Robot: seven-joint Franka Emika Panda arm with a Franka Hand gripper.
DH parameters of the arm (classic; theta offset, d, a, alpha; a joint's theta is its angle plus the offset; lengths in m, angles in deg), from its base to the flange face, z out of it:
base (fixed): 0 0 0 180
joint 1: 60.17 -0.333 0 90
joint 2: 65.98 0 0 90
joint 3: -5.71 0.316 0.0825 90
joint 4: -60.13 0 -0.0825 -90
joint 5: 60.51 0.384 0 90
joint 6: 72.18 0 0.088 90
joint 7: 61.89 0.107 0 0
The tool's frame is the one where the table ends.
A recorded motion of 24 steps. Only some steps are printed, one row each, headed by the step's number.
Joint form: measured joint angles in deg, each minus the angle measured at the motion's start. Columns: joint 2, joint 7, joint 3, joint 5, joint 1, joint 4, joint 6.
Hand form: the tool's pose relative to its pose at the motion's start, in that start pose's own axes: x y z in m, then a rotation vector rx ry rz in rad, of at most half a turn. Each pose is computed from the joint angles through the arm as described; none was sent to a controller.
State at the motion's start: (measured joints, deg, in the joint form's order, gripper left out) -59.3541 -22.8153 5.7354 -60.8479 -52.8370 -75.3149 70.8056
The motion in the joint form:
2: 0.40 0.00 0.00 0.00 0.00 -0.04 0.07
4: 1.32 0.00 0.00 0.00 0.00 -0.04 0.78
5: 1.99 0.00 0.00 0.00 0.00 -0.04 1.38
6: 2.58 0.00 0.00 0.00 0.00 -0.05 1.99
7: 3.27 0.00 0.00 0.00 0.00 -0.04 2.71
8: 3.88 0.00 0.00 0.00 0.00 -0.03 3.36
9: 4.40 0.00 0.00 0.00 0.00 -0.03 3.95
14: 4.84 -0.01 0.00 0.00 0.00 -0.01 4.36
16: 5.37 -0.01 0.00 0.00 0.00 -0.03 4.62
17: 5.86 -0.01 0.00 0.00 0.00 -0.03 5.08
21: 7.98 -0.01 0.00 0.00 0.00 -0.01 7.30
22: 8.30 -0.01 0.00 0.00 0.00 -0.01 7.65
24: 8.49 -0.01 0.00 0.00 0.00 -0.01 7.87
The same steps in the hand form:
2: -0.0005 0.0003 0.0037 -0.0040 -0.0050 0.0000
4: -0.0003 0.0002 0.0108 -0.0063 -0.0079 -0.0001
5: -0.0001 0.0000 0.0158 -0.0070 -0.0089 -0.0001
6: 0.0001 -0.0002 0.0202 -0.0069 -0.0088 -0.0002
7: 0.0004 -0.0005 0.0252 -0.0064 -0.0083 -0.0002
8: 0.0006 -0.0007 0.0295 -0.0058 -0.0077 -0.0002
9: 0.0008 -0.0009 0.0333 -0.0050 -0.0068 -0.0003
14: 0.0009 -0.0010 0.0364 -0.0050 -0.0069 -0.0005
16: 0.0005 -0.0007 0.0409 -0.0082 -0.0109 -0.0005
17: 0.0005 -0.0007 0.0445 -0.0085 -0.0113 -0.0005
21: 0.0005 -0.0008 0.0599 -0.0070 -0.0098 -0.0006
22: 0.0005 -0.0008 0.0622 -0.0067 -0.0094 -0.0006
24: 0.0005 -0.0008 0.0636 -0.0063 -0.0090 -0.0006

